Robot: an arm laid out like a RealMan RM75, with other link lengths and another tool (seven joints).
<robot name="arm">
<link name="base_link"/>
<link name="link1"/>
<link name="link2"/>
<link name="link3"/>
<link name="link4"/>
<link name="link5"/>
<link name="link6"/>
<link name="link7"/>
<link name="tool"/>
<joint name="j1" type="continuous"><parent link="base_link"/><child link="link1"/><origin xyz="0 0 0.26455" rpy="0 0 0"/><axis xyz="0 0 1"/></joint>
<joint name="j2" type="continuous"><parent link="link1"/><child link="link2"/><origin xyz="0 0 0" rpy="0 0 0"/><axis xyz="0 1 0"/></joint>
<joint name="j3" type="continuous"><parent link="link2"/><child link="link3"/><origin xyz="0 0 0.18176" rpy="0 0 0"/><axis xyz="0 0 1"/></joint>
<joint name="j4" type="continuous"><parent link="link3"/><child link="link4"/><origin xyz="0 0 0" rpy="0 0 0"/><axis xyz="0 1 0"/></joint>
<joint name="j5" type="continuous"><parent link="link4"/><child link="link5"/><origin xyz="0 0 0.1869" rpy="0 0 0"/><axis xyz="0 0 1"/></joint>
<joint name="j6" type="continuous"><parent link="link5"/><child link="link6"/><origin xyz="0 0 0" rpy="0 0 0"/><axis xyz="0 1 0"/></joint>
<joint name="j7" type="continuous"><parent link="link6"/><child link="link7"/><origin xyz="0 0 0.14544" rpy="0 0 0"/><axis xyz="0 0 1"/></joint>
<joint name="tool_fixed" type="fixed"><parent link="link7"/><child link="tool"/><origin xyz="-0.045 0.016 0.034" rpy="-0.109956 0 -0.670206"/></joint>
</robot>
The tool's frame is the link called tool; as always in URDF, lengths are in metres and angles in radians. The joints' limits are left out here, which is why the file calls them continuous.
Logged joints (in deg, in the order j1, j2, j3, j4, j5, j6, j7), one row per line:
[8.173, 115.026, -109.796, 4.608, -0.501, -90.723, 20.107]
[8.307, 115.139, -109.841, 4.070, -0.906, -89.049, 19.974]
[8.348, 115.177, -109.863, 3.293, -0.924, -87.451, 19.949]
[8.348, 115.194, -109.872, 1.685, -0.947, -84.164, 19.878]
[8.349, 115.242, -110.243, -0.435, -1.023, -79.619, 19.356]
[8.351, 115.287, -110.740, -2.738, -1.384, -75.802, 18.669]
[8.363, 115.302, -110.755, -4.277, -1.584, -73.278, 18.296]
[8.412, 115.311, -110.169, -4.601, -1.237, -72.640, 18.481]
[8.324, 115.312, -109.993, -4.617, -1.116, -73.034, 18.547]
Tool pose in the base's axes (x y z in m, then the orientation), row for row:
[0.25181, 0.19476, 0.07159, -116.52, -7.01, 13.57]
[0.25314, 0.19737, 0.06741, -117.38, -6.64, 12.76]
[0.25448, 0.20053, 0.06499, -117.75, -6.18, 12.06]
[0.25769, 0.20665, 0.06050, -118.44, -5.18, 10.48]
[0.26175, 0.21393, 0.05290, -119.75, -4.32, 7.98]
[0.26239, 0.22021, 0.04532, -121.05, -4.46, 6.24]
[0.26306, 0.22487, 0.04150, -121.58, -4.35, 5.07]
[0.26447, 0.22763, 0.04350, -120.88, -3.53, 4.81]
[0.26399, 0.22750, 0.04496, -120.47, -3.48, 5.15]
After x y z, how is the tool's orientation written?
As a rotation vector, in degrees.
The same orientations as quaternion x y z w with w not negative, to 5 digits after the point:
[-0.84774, -0.05100, 0.09873, 0.51865]
[-0.85195, -0.04819, 0.09261, 0.51311]
[-0.85389, -0.04482, 0.08746, 0.51109]
[-0.85753, -0.03750, 0.07588, 0.50742]
[-0.86396, -0.03117, 0.05757, 0.49929]
[-0.86987, -0.03205, 0.04484, 0.49020]
[-0.87230, -0.03121, 0.03638, 0.48661]
[-0.86941, -0.02539, 0.03460, 0.49222]
[-0.86761, -0.02506, 0.03709, 0.49523]

